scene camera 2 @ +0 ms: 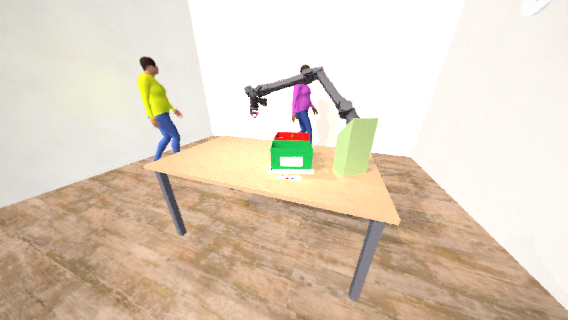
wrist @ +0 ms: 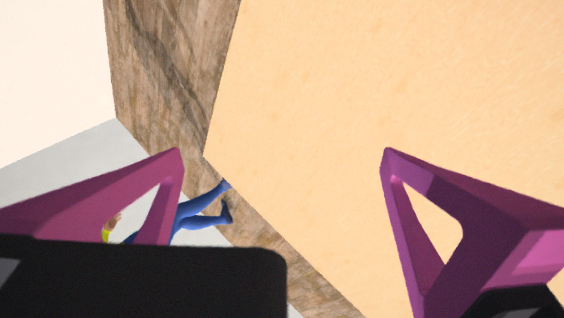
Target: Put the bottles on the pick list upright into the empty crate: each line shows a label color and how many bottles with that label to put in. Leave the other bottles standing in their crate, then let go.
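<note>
My gripper is open and empty. It hangs high above the table, to the left of the crates in the scene view, with its fingers pointing down. A green crate with a white label stands near the middle of the table. A red crate stands behind it, partly hidden; small dark and green spots show in its opening, too small to tell as bottles. A small white card with coloured marks, too small to read, lies in front of the green crate.
A tall pale green block stands right of the crates, before the arm's base. A white strip lies along the green crate's front. A person in yellow stands beyond the table's left side, another in magenta behind the table.
</note>
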